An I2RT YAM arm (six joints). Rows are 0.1 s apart.
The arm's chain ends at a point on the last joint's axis. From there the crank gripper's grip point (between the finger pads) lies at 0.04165 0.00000 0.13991 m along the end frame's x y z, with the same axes.
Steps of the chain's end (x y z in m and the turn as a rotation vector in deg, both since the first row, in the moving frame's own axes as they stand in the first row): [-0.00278 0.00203 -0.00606 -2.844 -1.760 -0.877]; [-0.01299 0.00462 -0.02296 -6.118 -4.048 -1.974]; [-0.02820 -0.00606 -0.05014 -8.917 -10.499 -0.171]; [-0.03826 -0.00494 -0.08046 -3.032 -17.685 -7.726]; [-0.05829 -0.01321 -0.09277 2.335 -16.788 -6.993]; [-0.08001 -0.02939 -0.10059 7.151 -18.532 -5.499]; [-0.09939 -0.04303 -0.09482 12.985 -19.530 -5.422]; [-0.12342 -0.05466 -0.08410 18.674 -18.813 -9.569]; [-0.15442 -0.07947 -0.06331 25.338 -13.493 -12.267]
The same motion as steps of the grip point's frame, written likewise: [-0.00705 0.00840 -0.00500 -2.844 -1.760 -0.877]; [-0.02272 0.01841 -0.02109 -6.118 -4.048 -1.974]; [-0.05425 0.01601 -0.04660 -8.917 -10.499 -0.171]; [-0.08246 0.00003 -0.07450 -3.032 -17.685 -7.726]; [-0.10101 -0.02158 -0.08695 2.335 -16.788 -6.993]; [-0.12747 -0.04907 -0.09597 7.151 -18.532 -5.499]; [-0.14974 -0.07700 -0.09303 12.985 -19.530 -5.422]; [-0.17403 -0.10355 -0.08675 18.674 -18.813 -9.569]; [-0.19428 -0.14548 -0.07303 25.338 -13.493 -12.267]
